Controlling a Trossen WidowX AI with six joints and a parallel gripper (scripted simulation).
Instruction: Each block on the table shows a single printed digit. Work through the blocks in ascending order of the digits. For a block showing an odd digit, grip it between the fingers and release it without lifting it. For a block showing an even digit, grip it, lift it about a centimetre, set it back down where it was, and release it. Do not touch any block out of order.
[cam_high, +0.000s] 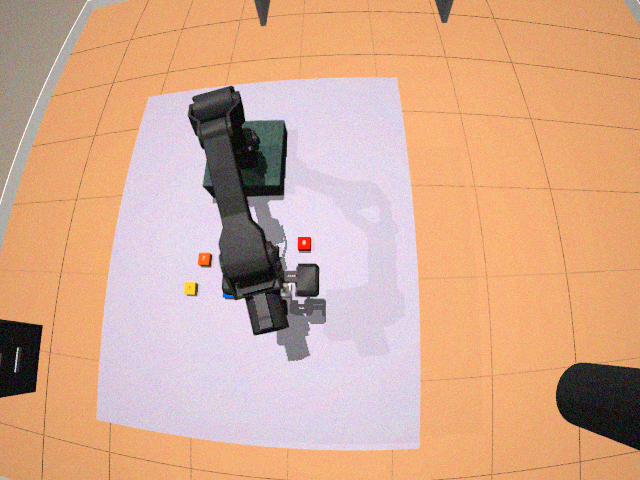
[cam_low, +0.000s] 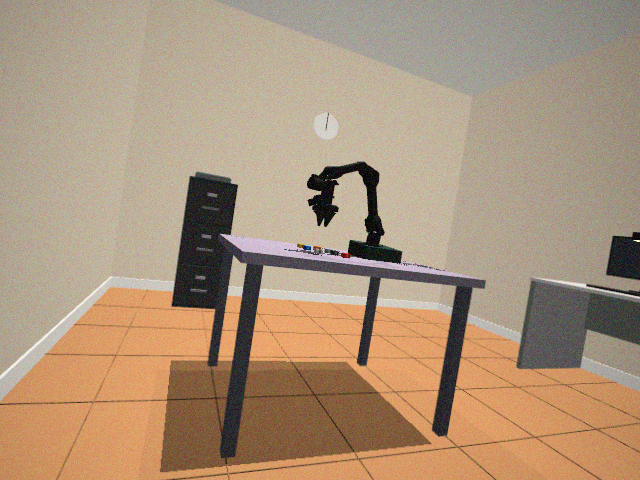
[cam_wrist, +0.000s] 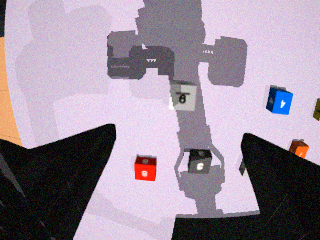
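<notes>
Now: the dark grey block 12 cm below my gripper tip, 11 cm behind it and 3 cm to the right of it. From my gripper tip the other things lie so: white block 12 cm below, 1 cm to the right, 1 cm behind; then red block 12 cm below, 12 cm behind, 5 cm to the left.
</notes>
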